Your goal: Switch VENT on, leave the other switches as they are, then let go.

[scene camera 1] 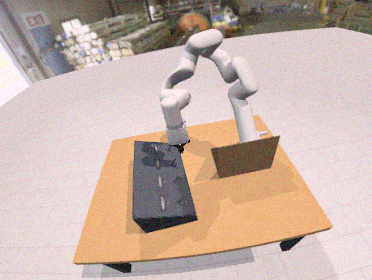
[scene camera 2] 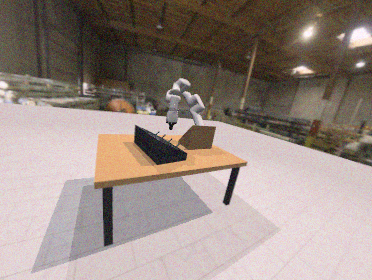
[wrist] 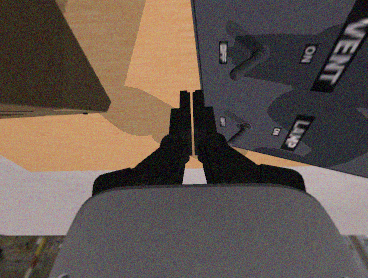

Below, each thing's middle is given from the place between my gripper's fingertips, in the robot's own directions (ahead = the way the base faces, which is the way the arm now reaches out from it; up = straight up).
Scene:
Right now my hand is 13 cm short of the dark sloped switch panel point(scene camera 1: 154, 203), 10 cm above it and 8 cm to the right of it.

